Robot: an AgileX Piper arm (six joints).
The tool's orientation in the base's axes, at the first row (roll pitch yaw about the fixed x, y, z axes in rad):
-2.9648 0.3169 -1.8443
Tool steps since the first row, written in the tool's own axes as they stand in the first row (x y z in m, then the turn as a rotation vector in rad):
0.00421 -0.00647 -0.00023 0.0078 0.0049 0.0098
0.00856 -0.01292 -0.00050 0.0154 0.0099 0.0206
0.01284 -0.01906 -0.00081 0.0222 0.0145 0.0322
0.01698 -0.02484 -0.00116 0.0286 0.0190 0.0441
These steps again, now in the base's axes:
0.00490 -0.00597 -0.00002 -0.0041 -0.0031 -0.0124
0.00973 -0.01207 -0.00004 -0.0080 -0.0058 -0.0257
0.01428 -0.01802 -0.00006 -0.0111 -0.0077 -0.0395
0.01853 -0.02374 -0.00006 -0.0139 -0.0092 -0.0533

